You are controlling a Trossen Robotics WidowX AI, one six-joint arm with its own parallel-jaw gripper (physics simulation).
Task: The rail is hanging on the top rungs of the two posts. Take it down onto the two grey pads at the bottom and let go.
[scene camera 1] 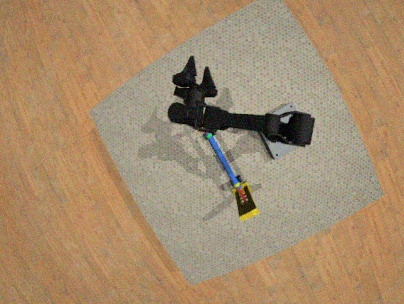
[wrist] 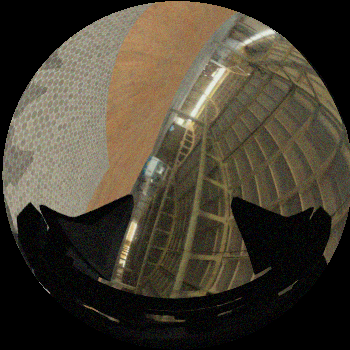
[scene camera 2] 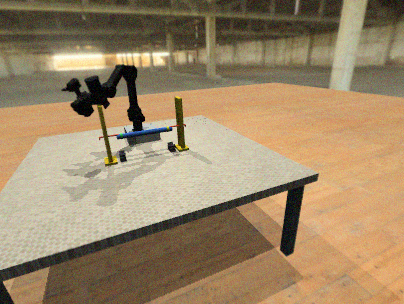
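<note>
The blue rail with thin red ends hangs level between two yellow posts, roughly halfway up them in scene camera 2. The left post and the right post stand upright; the right post also shows in scene camera 1, while the arm covers the other. Two small dark grey pads, the left pad and the right pad, sit low beside the post bases. My gripper is open and empty, high above the table, beyond the left post and pointing away from the rail.
My arm reaches over the left post and hides that end of the rail from above. Its grey base plate is on the table. The table edges and the wooden floor lie around.
</note>
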